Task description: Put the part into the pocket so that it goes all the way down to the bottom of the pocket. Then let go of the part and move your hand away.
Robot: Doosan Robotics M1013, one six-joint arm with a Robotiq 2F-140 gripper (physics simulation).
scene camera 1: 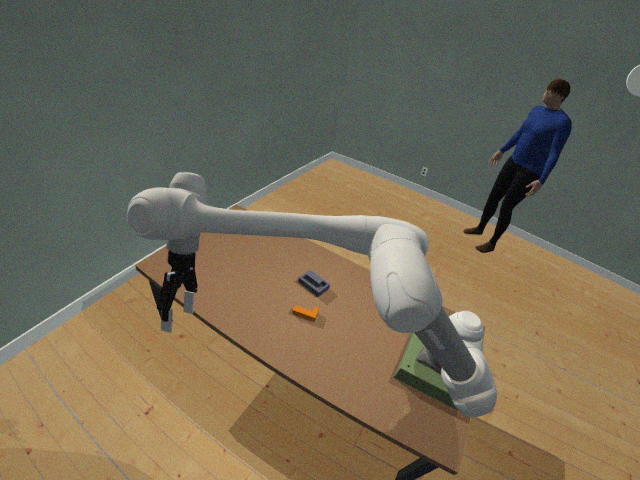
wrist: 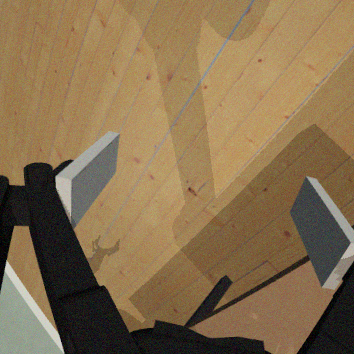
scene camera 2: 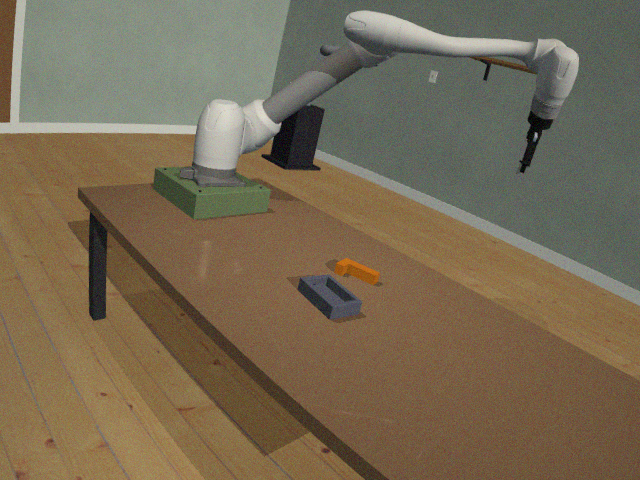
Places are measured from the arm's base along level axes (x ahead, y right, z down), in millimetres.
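Where they show: gripper, fingertip midpoint: [scene camera 1: 178,321] [wrist: 208,173] [scene camera 2: 520,167]; arm's base at its link origin: [scene camera 2: 212,178].
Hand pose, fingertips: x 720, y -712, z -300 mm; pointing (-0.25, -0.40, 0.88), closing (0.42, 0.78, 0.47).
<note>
Things, the pixels of their top centre, and the offset from my fingertips. Level surfaces: height alone.
- orange L-shaped piece at its top centre: [scene camera 2: 358,267] [scene camera 1: 306,309] dx -98, dy +562, dz +351 mm
- pocket block at its top centre: [scene camera 2: 331,289] [scene camera 1: 314,280] dx -16, dy +735, dz +345 mm
- brown table at its surface level: dz +381 mm
The part, an orange L-shaped piece [scene camera 1: 306,312] [scene camera 2: 361,272], lies on the table beside the pocket block, a small gap apart. The pocket block [scene camera 1: 319,288] [scene camera 2: 316,297] is a dark blue-grey rectangular block on the table, with its recess facing up. The recess shows no orange piece in it. My gripper [scene camera 1: 177,312] [scene camera 2: 522,171] [wrist: 208,173] is open and empty, high up and out past the table's long edge, far from the part and the block. In the wrist view its two grey finger pads stand wide apart over the floor; the part and the block do not show there.
The brown table [scene camera 1: 248,289] [scene camera 2: 439,351] [wrist: 270,310] carries the green base block [scene camera 1: 421,379] [scene camera 2: 232,202] of the arm at one end. A standing person [scene camera 1: 540,136] is on the floor beyond the table. A black stand [scene camera 2: 297,136] is behind the arm's base.
</note>
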